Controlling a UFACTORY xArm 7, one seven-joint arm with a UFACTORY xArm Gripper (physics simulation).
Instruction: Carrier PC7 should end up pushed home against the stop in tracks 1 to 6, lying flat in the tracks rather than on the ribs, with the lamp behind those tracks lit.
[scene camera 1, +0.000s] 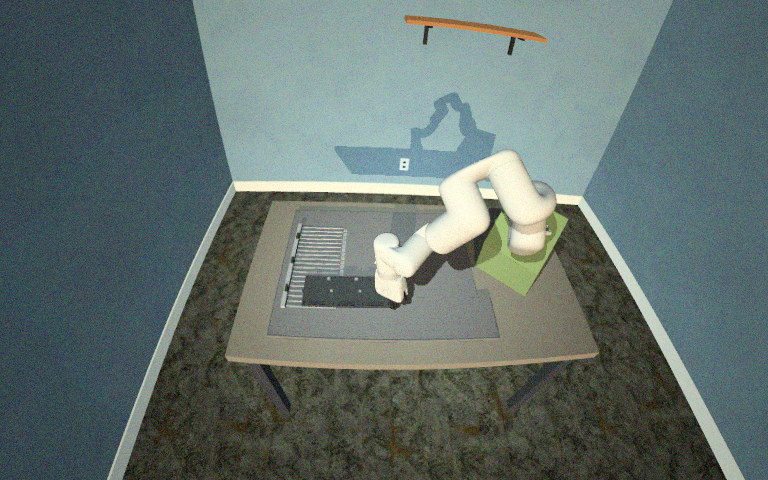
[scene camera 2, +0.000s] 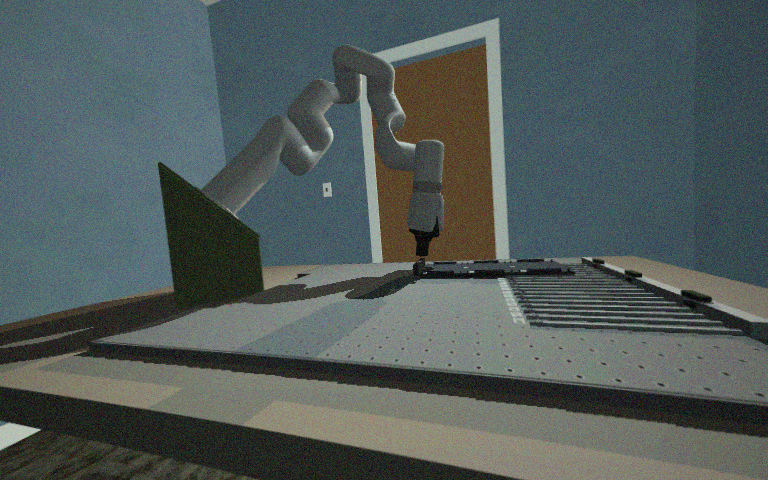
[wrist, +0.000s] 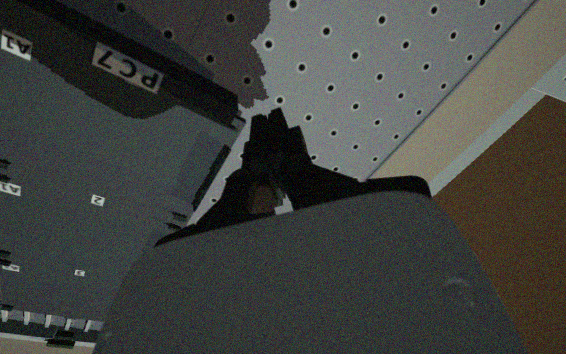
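Seen in the pictures: gripper, fingertip midpoint: (scene camera 1: 393, 305) (scene camera 2: 421, 255) (wrist: 275, 133); arm's base, origin of the base link: (scene camera 2: 214, 206).
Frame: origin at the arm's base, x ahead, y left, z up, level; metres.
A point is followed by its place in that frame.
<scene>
Carrier PC7 (scene camera 1: 345, 291) {x 0.584, y 0.340, z -0.199 m} (scene camera 2: 498, 268) {x 0.610, y 0.325, z -0.198 m} (wrist: 100, 150) {x 0.496, y 0.299, z -0.198 m} is a long dark board over the front tracks of the ribbed bed (scene camera 1: 321, 249) {x 0.757, y 0.171, z -0.211 m} (scene camera 2: 611, 305) {x 0.799, y 0.143, z -0.209 m}. Its left end stops short of the pale stop rail (scene camera 1: 290, 272) {x 0.810, y 0.336, z -0.194 m} (scene camera 2: 659, 285) {x 0.853, y 0.213, z -0.193 m}, with rib ends showing between. It looks about level; whether it sits in the tracks or on the ribs cannot be told. Small dark blocks stand along the rail, and no lit lamp shows. My gripper (scene camera 1: 395, 304) {x 0.399, y 0.355, z -0.175 m} (scene camera 2: 420, 264) {x 0.399, y 0.355, z -0.175 m} (wrist: 275, 133) {x 0.399, y 0.355, z -0.175 m} is shut and empty, low at the carrier's right end, near the PC7 label; contact is unclear.
The ribbed bed stands on a grey perforated plate (scene camera 1: 441, 322) {x 0.226, y 0.346, z -0.209 m} (scene camera 2: 396, 339) {x 0.601, y -0.078, z -0.209 m} (wrist: 345, 70) {x 0.344, y 0.367, z -0.209 m} on the table (scene camera 1: 543, 316) {x -0.159, y 0.196, z -0.222 m}. The arm's base stands on a green block (scene camera 1: 523, 277) {x -0.039, y 0.105, z -0.135 m} (scene camera 2: 215, 254) {x 0.108, y -0.055, z -0.117 m} at the table's right. A wooden shelf (scene camera 1: 475, 26) hangs on the back wall.
</scene>
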